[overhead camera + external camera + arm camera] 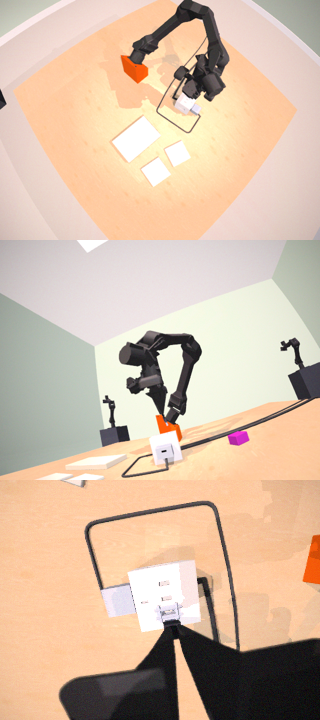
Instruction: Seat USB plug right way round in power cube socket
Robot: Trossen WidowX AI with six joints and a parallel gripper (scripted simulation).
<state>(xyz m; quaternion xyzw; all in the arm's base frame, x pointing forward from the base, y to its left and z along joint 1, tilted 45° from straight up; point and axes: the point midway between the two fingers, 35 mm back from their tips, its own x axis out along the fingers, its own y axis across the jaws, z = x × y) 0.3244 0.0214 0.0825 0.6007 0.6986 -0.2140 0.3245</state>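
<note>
Right now the dark USB plug is 1 cm to the left of my gripper tip and 2 cm below it. Round my gripper tip: magenta block 1 cm ahead, 19 cm to the left, 12 cm below; then USB socket 1 cm to the left, 7 cm below.
</note>
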